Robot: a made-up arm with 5 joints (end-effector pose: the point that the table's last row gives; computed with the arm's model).
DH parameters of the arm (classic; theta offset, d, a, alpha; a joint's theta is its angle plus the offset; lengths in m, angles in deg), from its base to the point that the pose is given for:
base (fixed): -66.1 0 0.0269 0
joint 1: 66.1 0.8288 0.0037 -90
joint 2: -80.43 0 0.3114 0
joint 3: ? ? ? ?
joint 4: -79.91 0.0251 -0.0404 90
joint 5: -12.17 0 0.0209 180
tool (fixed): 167.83 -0.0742 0 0
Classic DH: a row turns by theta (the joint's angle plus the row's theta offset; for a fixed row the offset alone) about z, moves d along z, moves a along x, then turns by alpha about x.
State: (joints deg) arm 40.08 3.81 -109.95 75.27 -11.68
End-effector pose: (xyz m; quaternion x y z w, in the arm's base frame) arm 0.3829 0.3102 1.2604 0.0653 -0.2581 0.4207 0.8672
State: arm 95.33 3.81 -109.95 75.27 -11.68
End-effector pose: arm -0.0521 0.4718 1.2604 0.1775 -0.1984 0.7749 0.5733
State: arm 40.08 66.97 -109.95 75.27 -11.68
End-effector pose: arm 0.4692 0.3828 0.5807 -0.0682 0.2695 0.4193 0.8642
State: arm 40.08 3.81 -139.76 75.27 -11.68
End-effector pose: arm 0.2910 0.2328 1.4543 0.1239 -0.4898 0.3767 0.7764
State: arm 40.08 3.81 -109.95 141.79 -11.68
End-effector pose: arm 0.3199 0.2572 1.2405 -0.0751 0.2967 0.4155 0.8565
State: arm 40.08 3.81 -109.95 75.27 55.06
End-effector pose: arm 0.3707 0.3296 1.2623 0.1965 -0.1796 -0.1256 0.9557
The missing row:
joint 3: -19.67 0 -0.4103 0
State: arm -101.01 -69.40 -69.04 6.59 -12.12
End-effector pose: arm 0.0291 -0.0176 1.4007 -0.7619 -0.5031 -0.2856 0.2912
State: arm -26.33 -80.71 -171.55 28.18 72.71
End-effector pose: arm -0.6608 0.3561 1.0163 -0.3650 0.8520 -0.2855 0.2437
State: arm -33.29 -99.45 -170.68 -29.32 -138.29
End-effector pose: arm -0.6056 0.3979 0.6691 0.5027 0.0370 0.6852 0.5258
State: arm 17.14 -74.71 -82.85 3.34 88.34
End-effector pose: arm -0.1848 -0.0374 1.4427 0.7759 -0.5902 -0.1298 0.1813
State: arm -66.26 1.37 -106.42 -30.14 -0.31
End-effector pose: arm 0.2199 -0.4486 1.3757 -0.5074 -0.7729 -0.2074 0.3197
